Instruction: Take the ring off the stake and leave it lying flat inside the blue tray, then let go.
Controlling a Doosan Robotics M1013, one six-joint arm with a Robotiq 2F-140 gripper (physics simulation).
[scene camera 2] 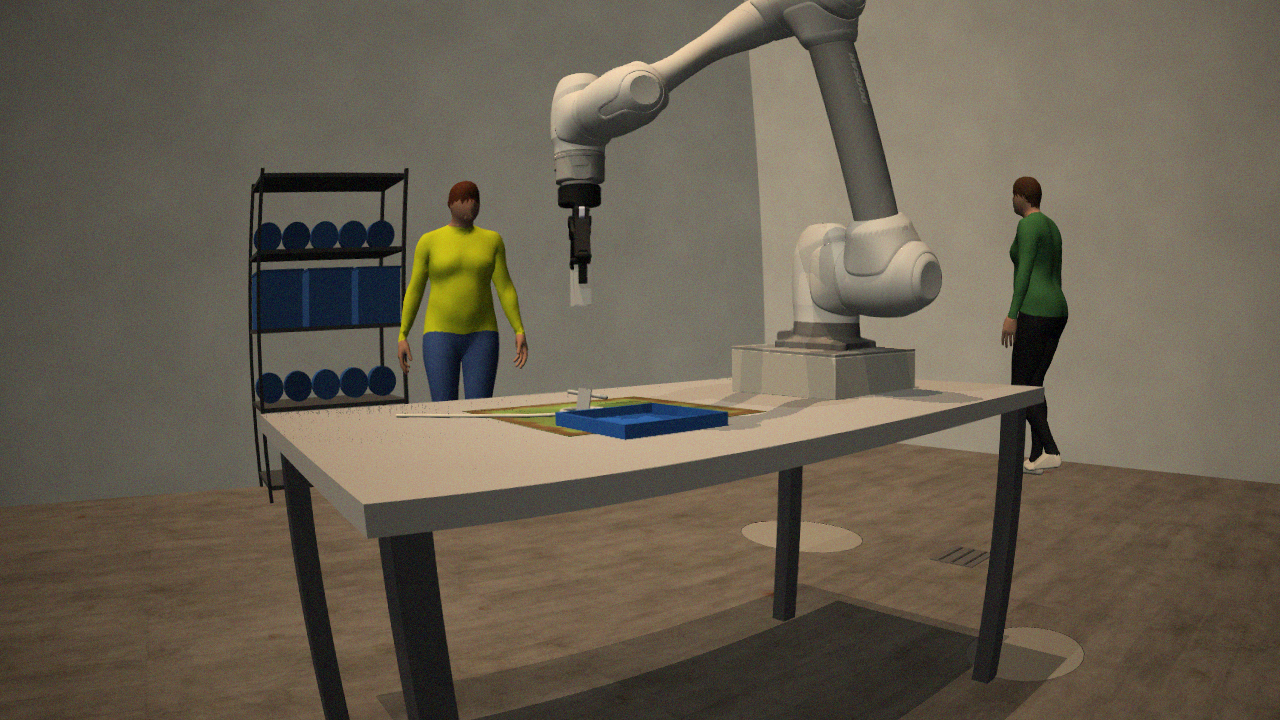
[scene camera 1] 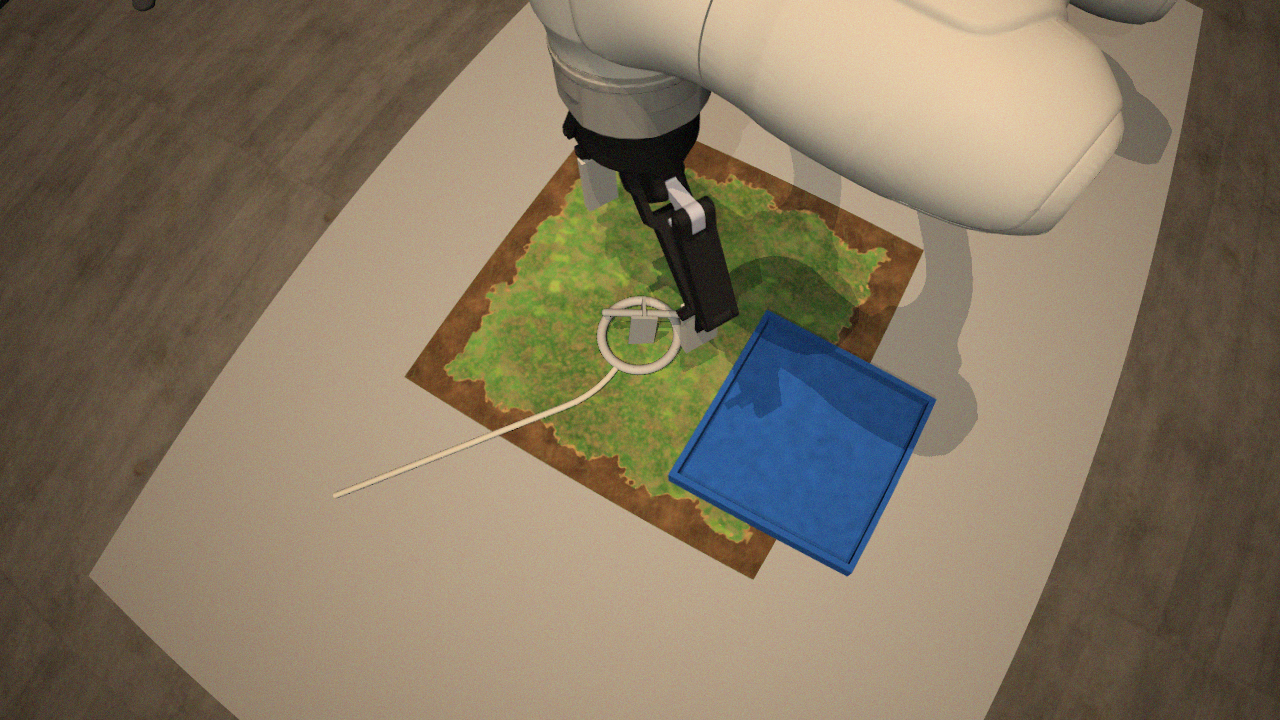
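Seen in the pictures: gripper, fingertip midpoint: (scene camera 2: 580, 305) (scene camera 1: 648, 267); arm's base, link origin: (scene camera 2: 826, 347).
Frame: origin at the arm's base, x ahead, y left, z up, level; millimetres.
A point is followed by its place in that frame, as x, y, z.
Note:
A pale ring (scene camera 1: 603, 338) @(607, -189, -85) lies low on the mat around a T-topped stake, whose crossbar (scene camera 1: 617, 312) @(590, -179, -54) (scene camera 2: 599, 396) @(575, -132, -63) shows above it. A small grey upright block (scene camera 1: 642, 330) @(594, -153, -70) (scene camera 2: 584, 400) @(593, -151, -70) stands within the ring's outline. The ring is largely hidden behind the tray in scene camera 2. The blue tray (scene camera 1: 805, 474) @(676, 37, -88) (scene camera 2: 675, 424) @(670, 123, -82) is empty and lies to the right of the ring in scene camera 1. My gripper (scene camera 1: 648, 259) @(612, -135, 96) (scene camera 2: 580, 291) @(612, -135, 96) is open and empty, fingers pointing down, high above the stake area. One finger overlaps the ring's right edge in scene camera 1.
A pale cord or rod (scene camera 1: 447, 452) @(767, -292, -89) (scene camera 2: 447, 415) @(784, -309, -91) runs from the ring across the mat (scene camera 1: 528, 331) @(620, -266, -94) onto the table (scene camera 1: 402, 582) @(903, -285, -95) (scene camera 2: 492, 456) @(963, 73, -95). A person in yellow (scene camera 2: 460, 282) stands behind the table near a shelf rack (scene camera 2: 331, 181). A person in green (scene camera 2: 1040, 264) stands at the right.

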